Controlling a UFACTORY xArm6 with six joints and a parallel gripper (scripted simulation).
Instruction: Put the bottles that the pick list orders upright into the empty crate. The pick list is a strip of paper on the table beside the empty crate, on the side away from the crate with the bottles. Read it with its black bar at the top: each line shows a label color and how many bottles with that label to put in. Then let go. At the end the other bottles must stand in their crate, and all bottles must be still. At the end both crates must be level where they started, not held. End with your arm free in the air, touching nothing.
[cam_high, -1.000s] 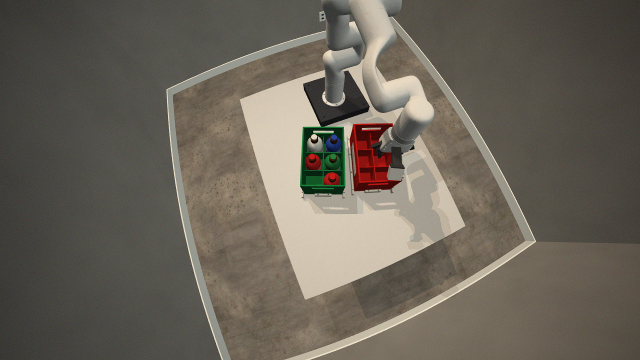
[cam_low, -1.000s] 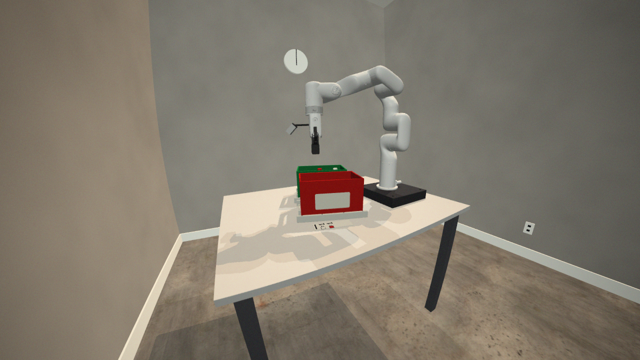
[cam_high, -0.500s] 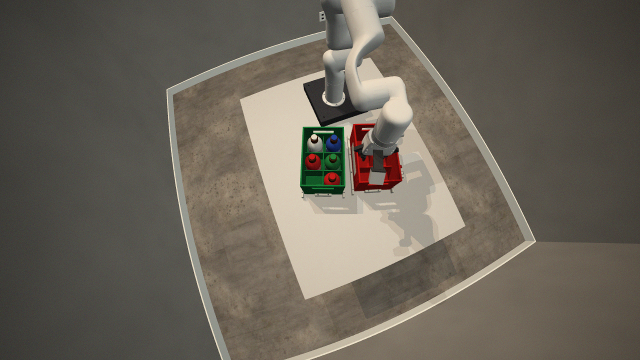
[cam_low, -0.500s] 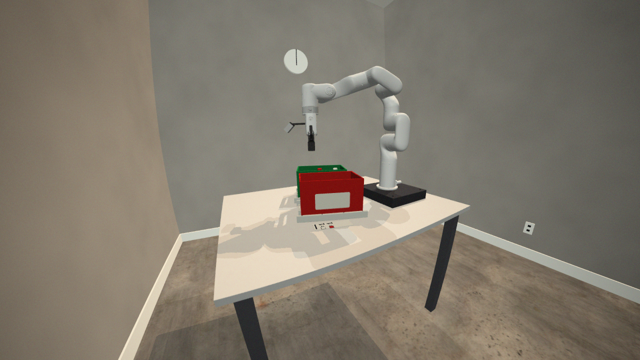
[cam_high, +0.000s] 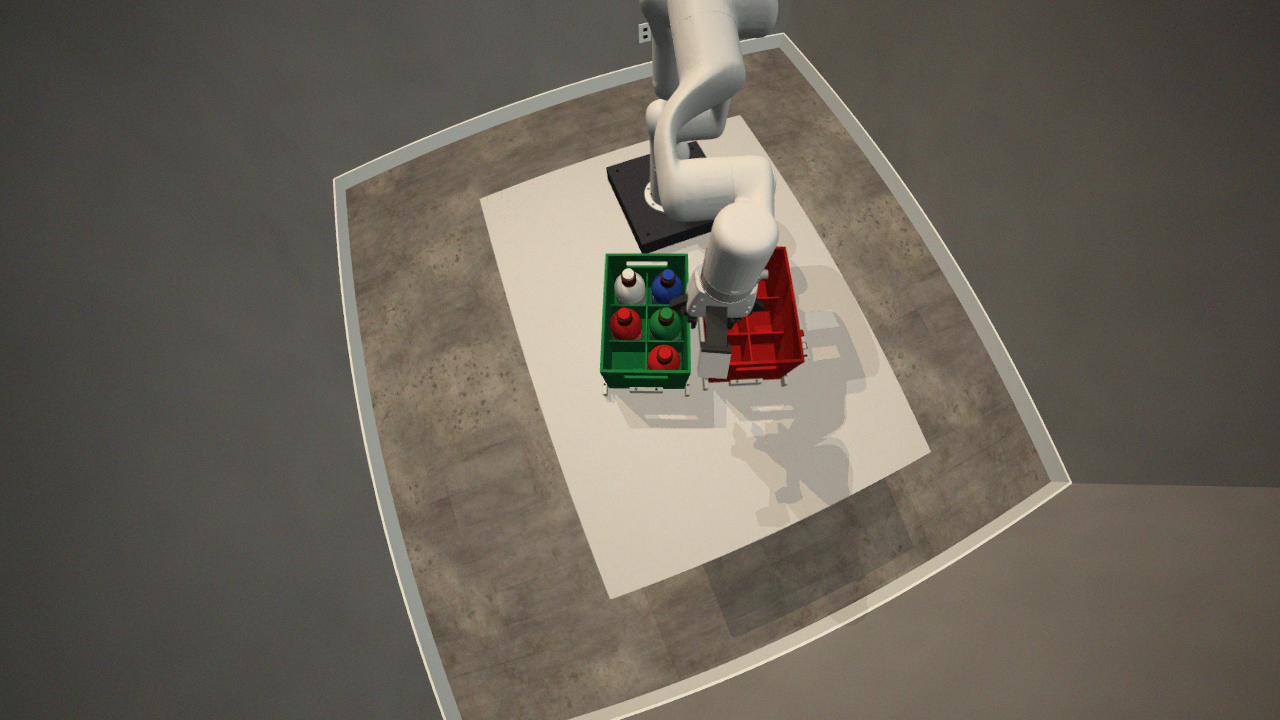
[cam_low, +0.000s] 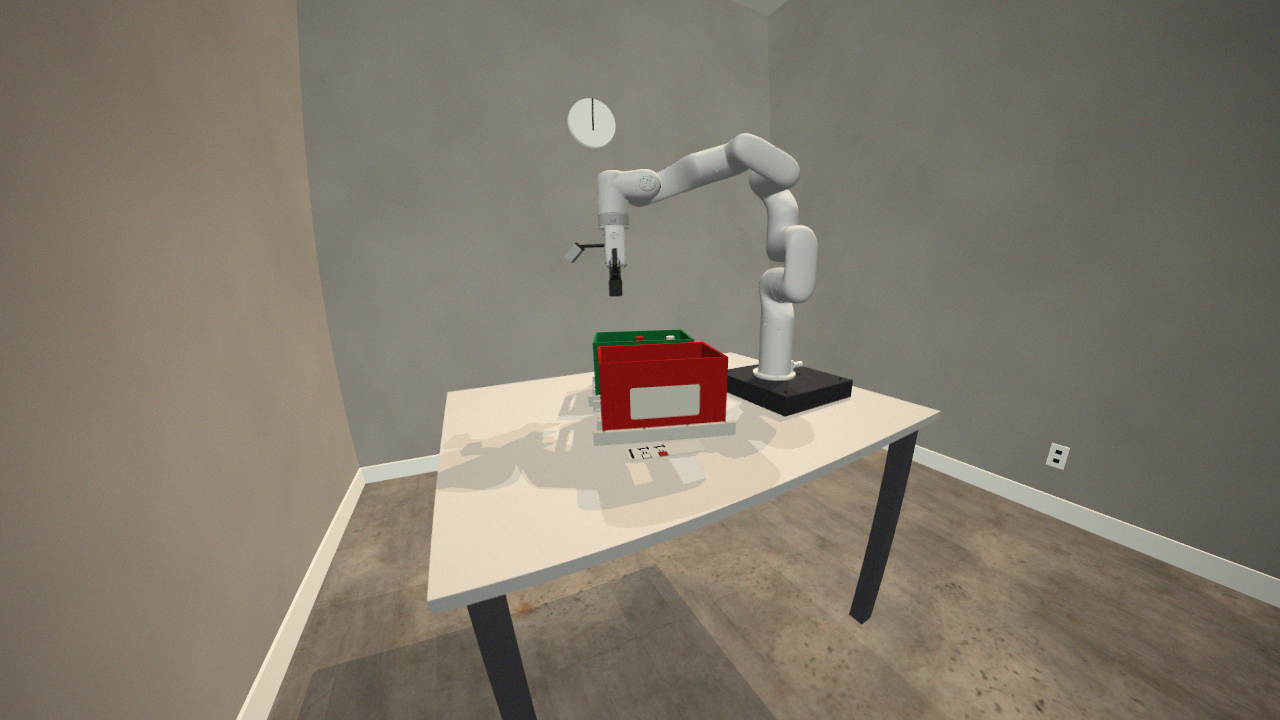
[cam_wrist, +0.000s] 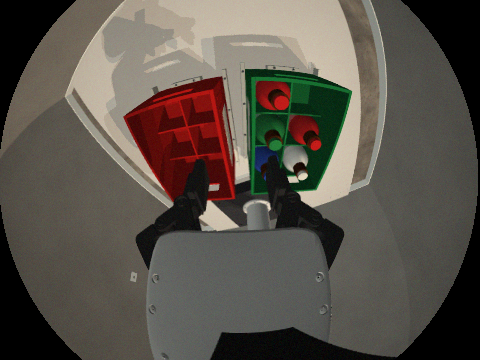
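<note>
Right now my hand is 200 mm past the white bottle, 110 mm to the left of it and 230 mm above it. Round my hand: green bottle 80 mm behind, 50 mm to the right, 230 mm below; then red crate 60 mm behind, 140 mm to the left, 230 mm below; then green crate 100 mm behind, 100 mm to the right, 230 mm below.
</note>
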